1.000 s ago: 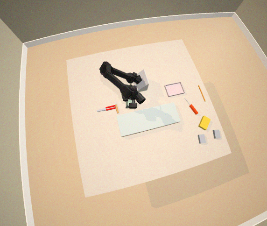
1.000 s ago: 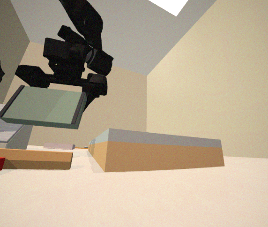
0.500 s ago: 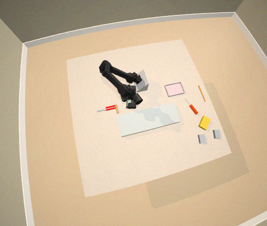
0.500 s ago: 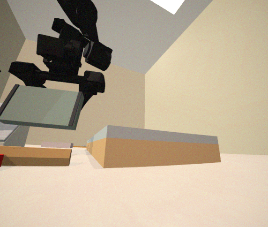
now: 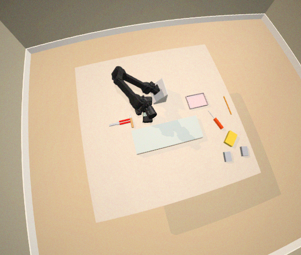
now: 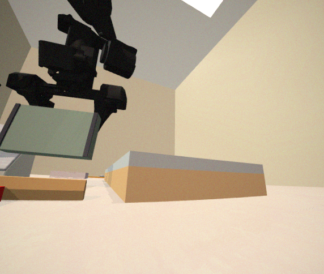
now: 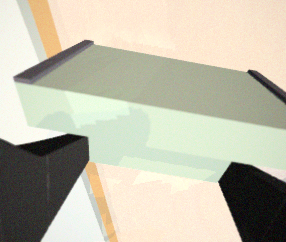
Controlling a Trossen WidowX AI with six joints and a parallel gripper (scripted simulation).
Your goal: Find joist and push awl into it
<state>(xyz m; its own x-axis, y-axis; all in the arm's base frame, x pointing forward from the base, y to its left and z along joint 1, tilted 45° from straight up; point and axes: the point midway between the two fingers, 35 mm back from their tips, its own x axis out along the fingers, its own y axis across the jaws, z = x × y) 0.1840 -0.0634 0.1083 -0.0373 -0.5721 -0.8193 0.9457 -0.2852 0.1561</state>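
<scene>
Right now the stud finder is 2 cm behind my gripper tip. Round my gripper tip: yellow block (38 cm ahead, 56 cm to the left, 6 cm below); then pink tray (1 cm behind, 42 cm to the left, 6 cm below); then thin orange stick (10 cm ahead, 68 cm to the left, 7 cm below).
</scene>
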